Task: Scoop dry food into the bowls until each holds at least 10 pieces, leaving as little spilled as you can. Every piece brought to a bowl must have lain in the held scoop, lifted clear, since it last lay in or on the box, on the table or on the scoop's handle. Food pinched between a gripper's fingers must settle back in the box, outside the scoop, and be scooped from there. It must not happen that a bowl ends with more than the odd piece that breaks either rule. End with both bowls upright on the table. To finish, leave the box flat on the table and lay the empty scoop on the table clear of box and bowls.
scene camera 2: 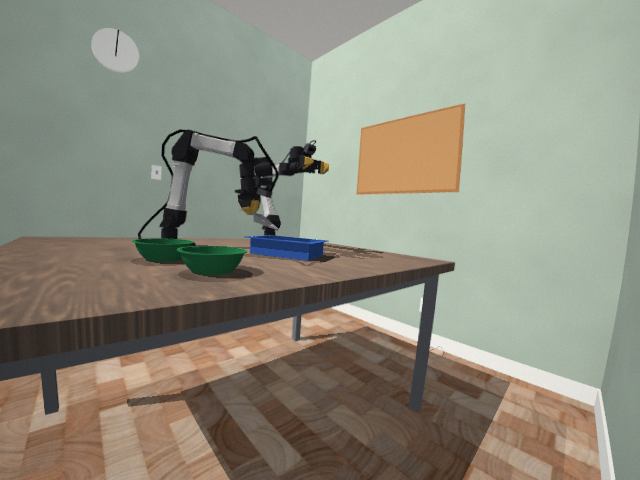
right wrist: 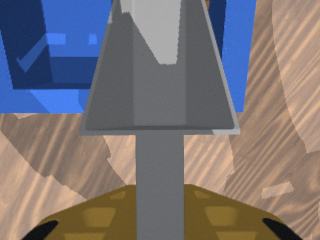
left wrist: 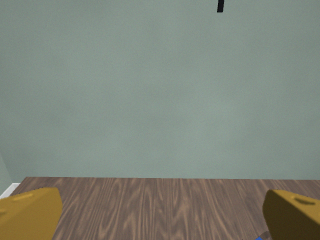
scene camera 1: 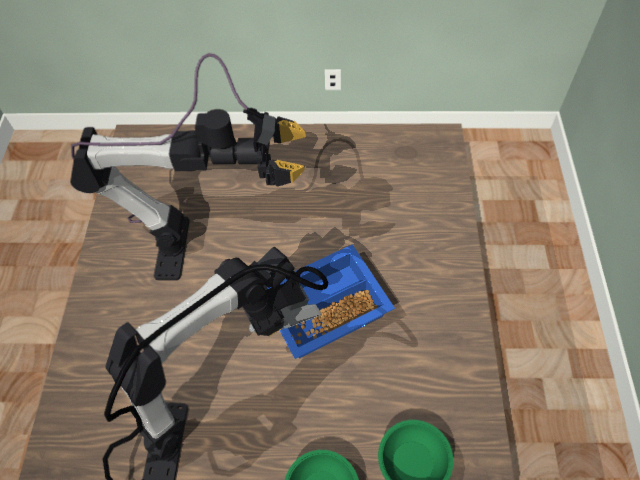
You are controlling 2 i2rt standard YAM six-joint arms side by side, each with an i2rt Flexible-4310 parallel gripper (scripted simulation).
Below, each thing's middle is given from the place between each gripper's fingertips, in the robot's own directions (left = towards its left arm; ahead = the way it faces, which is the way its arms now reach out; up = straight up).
I see my right gripper (scene camera 1: 271,322) 13 cm short of the blue box (scene camera 2: 301,249), 9 cm to the right of it and 11 cm above it. The rest, counted from my right hand: grey scoop (right wrist: 159,77): 4 cm ahead, 1 cm to the left, 2 cm below.
Right now the blue box is 30 mm ahead of my left hand (scene camera 1: 305,151), 190 mm to the right of it and 360 mm below it. The rest, counted from my left hand: grey scoop 70 mm behind, 270 mm to the right, 270 mm below.
